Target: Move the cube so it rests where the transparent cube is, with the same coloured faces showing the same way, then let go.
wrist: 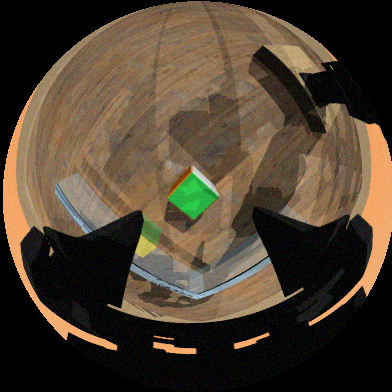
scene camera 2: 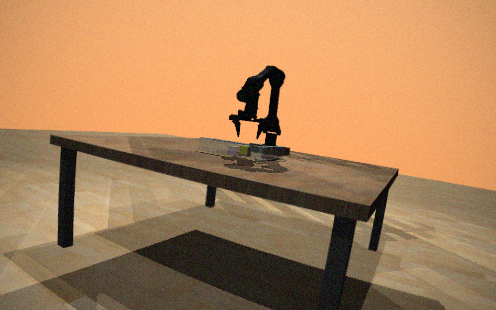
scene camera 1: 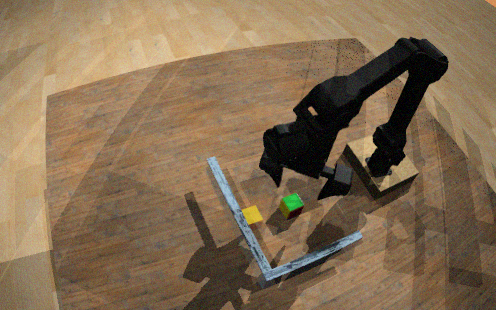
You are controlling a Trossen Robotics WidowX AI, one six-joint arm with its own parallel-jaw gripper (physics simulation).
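Frame: origin at the arm's base, x down, y left, z ahead, level; millimetres.
Seen in the pictures: gripper, fingertip midpoint: (wrist: pixel 198 214) (scene camera 2: pixel 247 138) (scene camera 1: pixel 298 192); arm's base, origin of the base link: (wrist: pixel 315 88) (scene camera 2: pixel 270 145) (scene camera 1: pixel 378 166).
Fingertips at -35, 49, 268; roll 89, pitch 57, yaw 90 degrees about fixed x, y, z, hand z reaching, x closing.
Note:
Offsets run from my fingertips to a thing's middle, as dx, dy, dz. Level surfaces: height alone.
The solid cube @(+57, +0, +4) (scene camera 1: pixel 291 206) (scene camera 2: pixel 244 149) (wrist: pixel 194 195) sits on the table, green face up. In scene camera 1 its yellow face points left and its dark red face right; the wrist view shows an orange and a white side. The transparent cube @(+57, +14, +106) (scene camera 1: pixel 252 215) (wrist: pixel 146 246) stands apart to its left in scene camera 1, beside the long wall, yellow on top with a reddish side; the wrist view shows a greenish side, partly hidden by a finger. My gripper (scene camera 1: pixel 299 192) (scene camera 2: pixel 248 137) (wrist: pixel 198 214) is open and empty above the solid cube, fingers pointing down.
A pale blue L-shaped low wall (scene camera 1: pixel 228 192) (wrist: pixel 165 287) runs past the transparent cube, with its corner at the front in scene camera 1. The arm stands on a wooden base block (scene camera 1: pixel 400 177) at the right. Arm shadows cross the table @(dx +77) (scene camera 1: pixel 125 130) (scene camera 2: pixel 150 152).

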